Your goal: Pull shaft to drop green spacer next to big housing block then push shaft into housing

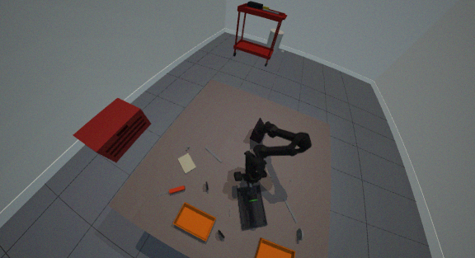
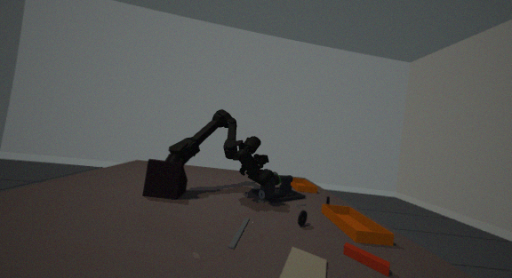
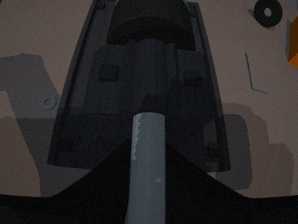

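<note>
My gripper tip is 60 mm short of the green spacer, 50 mm to the right of it and 20 mm below it. Round my gripper tip: pale grey shaft (20 mm ahead, 20 mm to the left, 20 mm above); beige card (70 mm ahead, 430 mm to the right, 50 mm below).
</note>
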